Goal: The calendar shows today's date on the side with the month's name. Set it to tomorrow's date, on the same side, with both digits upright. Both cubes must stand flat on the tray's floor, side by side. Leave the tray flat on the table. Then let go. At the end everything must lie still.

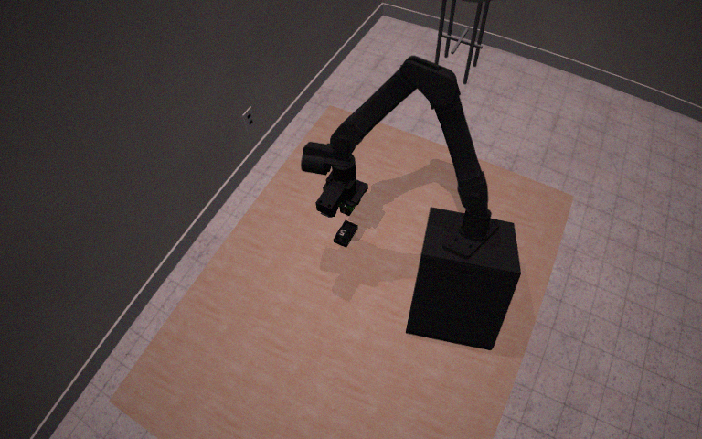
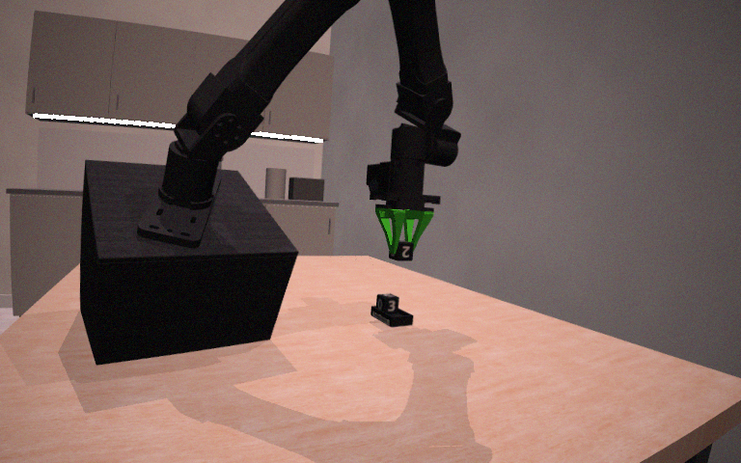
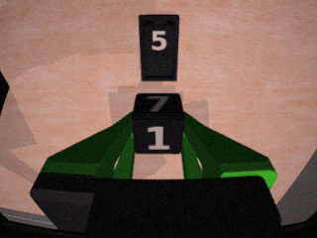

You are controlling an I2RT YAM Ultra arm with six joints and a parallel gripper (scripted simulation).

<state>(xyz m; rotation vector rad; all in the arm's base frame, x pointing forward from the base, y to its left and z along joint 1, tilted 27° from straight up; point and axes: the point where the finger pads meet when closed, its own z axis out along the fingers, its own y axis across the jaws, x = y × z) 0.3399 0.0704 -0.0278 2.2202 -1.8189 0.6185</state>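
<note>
Now: hand 120 mm above the black tray and 20 mm to the right of it. The rest, counted from my hand: black cube (right at my hand).
</note>
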